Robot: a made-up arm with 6 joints. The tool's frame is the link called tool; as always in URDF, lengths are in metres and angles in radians. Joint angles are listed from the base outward.
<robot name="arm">
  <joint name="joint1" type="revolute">
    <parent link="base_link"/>
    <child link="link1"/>
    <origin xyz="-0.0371 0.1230 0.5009"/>
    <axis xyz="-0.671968 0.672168 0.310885"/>
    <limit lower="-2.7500" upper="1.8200"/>
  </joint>
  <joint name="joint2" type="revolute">
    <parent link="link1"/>
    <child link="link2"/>
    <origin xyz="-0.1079 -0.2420 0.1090"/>
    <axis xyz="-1 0 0"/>
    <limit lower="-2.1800" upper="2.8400"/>
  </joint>
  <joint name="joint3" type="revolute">
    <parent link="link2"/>
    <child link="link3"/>
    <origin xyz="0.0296 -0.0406 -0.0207"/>
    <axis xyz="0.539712 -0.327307 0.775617"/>
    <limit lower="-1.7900" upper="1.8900"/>
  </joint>
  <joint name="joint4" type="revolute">
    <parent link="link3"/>
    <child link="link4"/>
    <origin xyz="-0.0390 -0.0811 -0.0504"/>
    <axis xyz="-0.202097 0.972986 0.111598"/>
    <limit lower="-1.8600" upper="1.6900"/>
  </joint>
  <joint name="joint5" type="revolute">
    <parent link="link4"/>
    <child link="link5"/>
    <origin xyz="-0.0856 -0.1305 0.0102"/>
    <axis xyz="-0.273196 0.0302 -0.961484"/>
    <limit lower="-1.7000" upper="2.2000"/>
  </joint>
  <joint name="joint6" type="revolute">
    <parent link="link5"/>
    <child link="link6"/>
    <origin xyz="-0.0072 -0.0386 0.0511"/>
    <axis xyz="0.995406 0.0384 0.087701"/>
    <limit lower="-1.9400" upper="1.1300"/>
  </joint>
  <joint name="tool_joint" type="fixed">
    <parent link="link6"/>
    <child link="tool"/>
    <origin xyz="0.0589 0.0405 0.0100" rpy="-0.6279 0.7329 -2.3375"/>
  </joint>
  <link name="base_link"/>
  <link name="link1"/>
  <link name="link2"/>
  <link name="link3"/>
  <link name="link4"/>
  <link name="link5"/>
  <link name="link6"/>
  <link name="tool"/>
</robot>
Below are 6 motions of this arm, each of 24 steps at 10 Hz.
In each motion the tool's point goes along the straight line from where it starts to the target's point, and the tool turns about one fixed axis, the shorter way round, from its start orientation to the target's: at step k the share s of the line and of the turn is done. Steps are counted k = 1, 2, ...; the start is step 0. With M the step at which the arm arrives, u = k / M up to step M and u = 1 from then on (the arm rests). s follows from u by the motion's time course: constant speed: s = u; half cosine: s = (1 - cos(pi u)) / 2; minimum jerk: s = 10 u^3 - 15 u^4 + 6 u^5.
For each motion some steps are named. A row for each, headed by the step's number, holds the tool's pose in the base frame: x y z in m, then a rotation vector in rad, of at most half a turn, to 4 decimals.
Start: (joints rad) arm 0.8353 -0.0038 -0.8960 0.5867 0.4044 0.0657
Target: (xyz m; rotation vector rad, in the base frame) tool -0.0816 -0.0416 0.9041 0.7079 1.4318 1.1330
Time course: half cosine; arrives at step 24
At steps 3, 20, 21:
3: 0.0575 -0.0844 0.9434 0.9413 0.5665 2.7322
20: -0.0719 -0.0446 0.9068 0.7334 1.4001 1.2500
21: -0.0761 -0.0433 0.9057 0.7225 1.4143 1.1995

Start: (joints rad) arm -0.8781 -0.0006 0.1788 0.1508 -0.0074 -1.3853
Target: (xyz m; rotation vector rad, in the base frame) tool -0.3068 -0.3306 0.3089 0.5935 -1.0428 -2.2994
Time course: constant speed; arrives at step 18
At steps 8, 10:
8: -0.2422 -0.3000 0.2373 0.6738 -0.5400 -2.3474
10: -0.2551 -0.3061 0.2516 0.6596 -0.6407 -2.3439

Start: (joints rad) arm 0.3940 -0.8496 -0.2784 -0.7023 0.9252 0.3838
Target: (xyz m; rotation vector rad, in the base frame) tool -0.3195 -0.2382 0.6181 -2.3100 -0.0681 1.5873
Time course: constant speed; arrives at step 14
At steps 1, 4, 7, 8, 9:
1: -0.2516 -0.2984 0.5946 -1.7285 -1.0221 2.0848
4: -0.2673 -0.2845 0.6000 -1.8957 -0.8070 1.9964
7: -0.2830 -0.2706 0.6054 -2.0436 -0.5876 1.8914
8: -0.2882 -0.2660 0.6072 -2.0885 -0.5137 1.8528
9: -0.2934 -0.2614 0.6091 -2.1312 -0.4397 1.8125

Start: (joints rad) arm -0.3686 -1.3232 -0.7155 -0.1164 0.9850 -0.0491
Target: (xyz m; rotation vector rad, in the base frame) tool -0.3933 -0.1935 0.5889 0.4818 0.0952 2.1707
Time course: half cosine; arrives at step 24
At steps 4, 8, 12, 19, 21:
4: -0.3190 -0.1992 0.3294 -0.4301 -1.5725 2.0114
8: -0.3336 -0.1980 0.3803 -0.2395 -1.2560 2.1301
12: -0.3535 -0.1965 0.4498 0.0140 -0.8100 2.2211
19: -0.3851 -0.1941 0.5602 0.3904 -0.0910 2.2055
21: -0.3903 -0.1937 0.5783 0.4485 0.0268 2.1849

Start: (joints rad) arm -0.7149 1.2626 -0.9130 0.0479 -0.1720 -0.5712
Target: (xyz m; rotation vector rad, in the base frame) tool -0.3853 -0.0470 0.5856 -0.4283 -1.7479 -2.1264
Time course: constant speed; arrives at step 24
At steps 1, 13, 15, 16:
1: -0.3891 -0.0657 0.5201 0.1682 1.0010 2.8046
13: -0.3871 -0.0560 0.5543 -0.3290 -1.4990 -2.6129
15: -0.3868 -0.0543 0.5600 -0.3492 -1.5517 -2.5264
16: -0.3866 -0.0535 0.5628 -0.3589 -1.5767 -2.4828

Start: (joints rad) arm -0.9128 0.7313 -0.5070 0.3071 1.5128 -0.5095
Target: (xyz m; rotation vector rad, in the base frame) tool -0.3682 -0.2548 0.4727 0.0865 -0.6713 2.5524
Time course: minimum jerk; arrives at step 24
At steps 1, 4, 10, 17, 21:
1: -0.4448 -0.1987 0.4008 -0.0618 0.4261 1.7833
4: -0.4422 -0.2007 0.4033 -0.0575 0.3934 1.8155
10: -0.4183 -0.2181 0.4257 -0.0158 0.0843 2.0880
17: -0.3799 -0.2463 0.4617 0.0608 -0.4818 2.4596
21: -0.3694 -0.2539 0.4715 0.0837 -0.6509 2.5431

